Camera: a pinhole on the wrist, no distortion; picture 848 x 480 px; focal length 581.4 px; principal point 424.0 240.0 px. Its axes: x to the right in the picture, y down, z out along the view. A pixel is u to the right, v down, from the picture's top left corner.
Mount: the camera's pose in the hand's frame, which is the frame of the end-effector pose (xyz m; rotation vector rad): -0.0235 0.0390 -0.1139 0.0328 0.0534 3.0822
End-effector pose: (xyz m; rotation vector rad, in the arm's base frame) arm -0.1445 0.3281 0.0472 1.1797 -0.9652 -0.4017
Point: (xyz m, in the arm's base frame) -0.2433 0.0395 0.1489
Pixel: 94 293
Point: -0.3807 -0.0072 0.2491
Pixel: 199 171
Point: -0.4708 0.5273 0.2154
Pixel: outside the picture
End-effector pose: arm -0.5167 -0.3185 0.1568 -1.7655 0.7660 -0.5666
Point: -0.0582 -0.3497 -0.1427
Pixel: 48 68
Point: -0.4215 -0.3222 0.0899
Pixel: 175 232
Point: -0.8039 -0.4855 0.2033
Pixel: behind the camera
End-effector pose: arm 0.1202 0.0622 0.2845 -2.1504 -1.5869 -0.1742
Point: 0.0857 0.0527 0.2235
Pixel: 489 443
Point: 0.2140 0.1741 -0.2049
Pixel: 471 101
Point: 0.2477 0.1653 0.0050
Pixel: 368 54
